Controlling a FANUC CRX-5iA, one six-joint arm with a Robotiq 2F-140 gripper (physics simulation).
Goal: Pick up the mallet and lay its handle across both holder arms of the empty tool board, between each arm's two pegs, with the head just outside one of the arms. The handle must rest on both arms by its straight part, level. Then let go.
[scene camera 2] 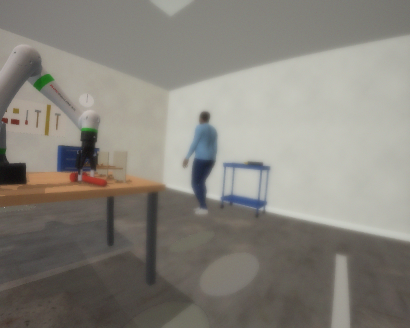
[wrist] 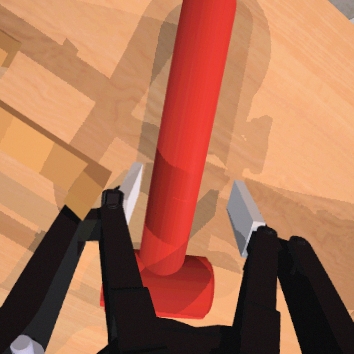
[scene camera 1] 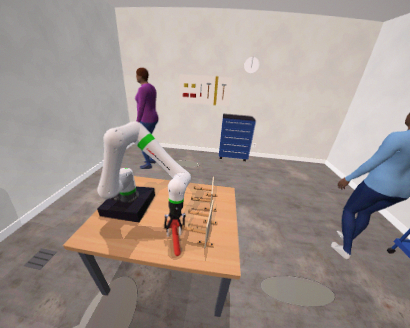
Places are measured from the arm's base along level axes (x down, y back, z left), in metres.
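Where they show: gripper, between the fingertips: (scene camera 2: 86, 180) (wrist: 185, 186) (scene camera 1: 173, 234); arm's base, origin of its link: (scene camera 1: 129, 196).
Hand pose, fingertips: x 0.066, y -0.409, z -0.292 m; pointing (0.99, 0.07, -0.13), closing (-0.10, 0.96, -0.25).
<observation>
Each offset is from my fingertips to the centre of the thing. Level surfaces: height alone.
The red mallet @(dx -0.007, dy -0.015, dz -0.017 m) (scene camera 1: 176, 245) (scene camera 2: 95, 180) (wrist: 195, 100) lies on the table, its handle pointing to the table's near edge in scene camera 1. In the wrist view its head is at the bottom. My gripper (scene camera 1: 175, 229) (scene camera 2: 87, 175) (wrist: 185, 186) is open and empty, pointing down, with its fingertips on either side of the handle near the head, apart from it. Upright tool boards @(dx -0.086, dy -0.182, dz +0.052 m) (scene camera 1: 209, 222) (scene camera 2: 120, 166) stand to the right, with wooden holder arms (scene camera 1: 196, 228) reaching towards the mallet. Part of a wooden arm (wrist: 42, 147) shows left of the gripper. The pegs are too small to tell apart.
The robot's black base (scene camera 1: 127, 206) (scene camera 2: 12, 173) stands on the wooden table @(dx +0.016 m) (scene camera 1: 115, 247) (scene camera 2: 140, 185). A blue drawer cabinet (scene camera 1: 237, 137) is at the back wall. A person in light blue (scene camera 1: 380, 165) (scene camera 2: 204, 145) and one in purple (scene camera 1: 146, 102) stand away from the table.
</observation>
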